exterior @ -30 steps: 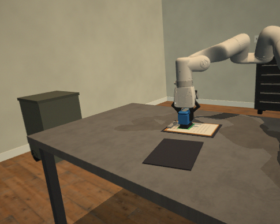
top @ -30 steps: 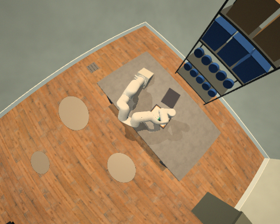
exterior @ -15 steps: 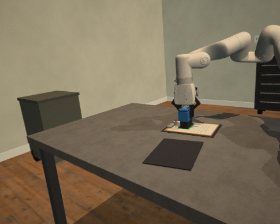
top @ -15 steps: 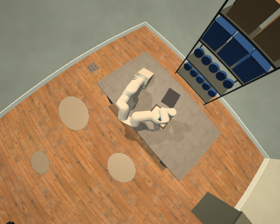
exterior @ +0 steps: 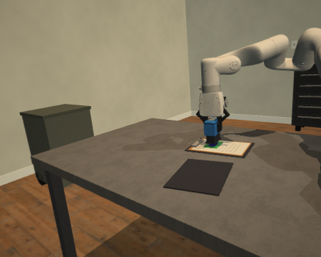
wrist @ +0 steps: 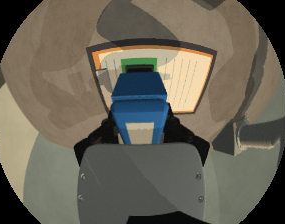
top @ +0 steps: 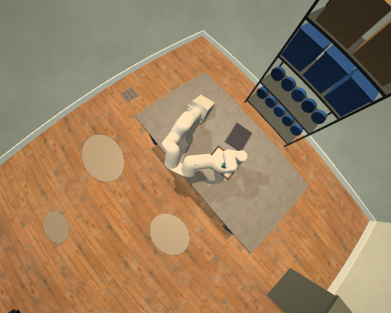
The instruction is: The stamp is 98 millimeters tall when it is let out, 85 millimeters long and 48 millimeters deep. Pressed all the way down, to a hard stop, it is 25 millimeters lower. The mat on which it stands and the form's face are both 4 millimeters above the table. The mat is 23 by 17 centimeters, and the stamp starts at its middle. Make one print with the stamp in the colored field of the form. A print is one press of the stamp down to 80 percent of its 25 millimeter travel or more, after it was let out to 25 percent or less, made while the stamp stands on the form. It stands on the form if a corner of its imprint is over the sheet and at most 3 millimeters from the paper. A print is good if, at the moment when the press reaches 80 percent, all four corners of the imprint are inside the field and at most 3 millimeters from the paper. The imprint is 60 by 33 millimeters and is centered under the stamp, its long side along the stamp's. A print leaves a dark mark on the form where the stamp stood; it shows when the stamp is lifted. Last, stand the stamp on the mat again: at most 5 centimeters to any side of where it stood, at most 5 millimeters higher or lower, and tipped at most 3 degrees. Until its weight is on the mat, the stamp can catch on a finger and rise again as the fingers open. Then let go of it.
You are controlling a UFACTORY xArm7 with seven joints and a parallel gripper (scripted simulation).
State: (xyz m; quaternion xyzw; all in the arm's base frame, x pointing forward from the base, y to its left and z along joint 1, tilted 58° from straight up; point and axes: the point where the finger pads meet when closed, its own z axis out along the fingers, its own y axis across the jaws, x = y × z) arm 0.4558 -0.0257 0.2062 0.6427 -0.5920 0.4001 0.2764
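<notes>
Right now the mat is 60 mm behind my hand, 290 mm to the left of it and 80 mm below it. Round my hand: form: 20 mm behind, 10 mm to the left, 80 mm below; then blue stamp: 20 mm below.
</notes>
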